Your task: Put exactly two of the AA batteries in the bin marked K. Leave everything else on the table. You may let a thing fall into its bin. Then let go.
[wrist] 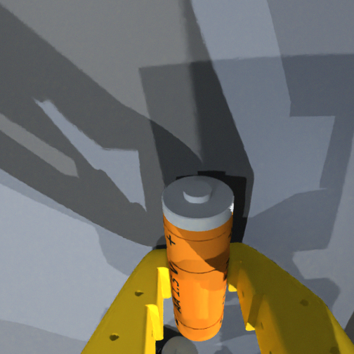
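An orange AA battery (pixel 201 275) with a silver plus end stands out between the two yellow jaws, its plus end pointing up the wrist view. My gripper (pixel 200 255) is shut on this orange battery, with one jaw pressed on each long side near the tips. Part of another battery's grey end (pixel 180 346) shows at the bottom edge, below the orange battery; the rest of it is hidden. The bin marked K does not show in this view.
The grey table top (pixel 45 225) fills the background. Broad dark shadows of the arm and gripper lie across it at the left, the top and around the battery.
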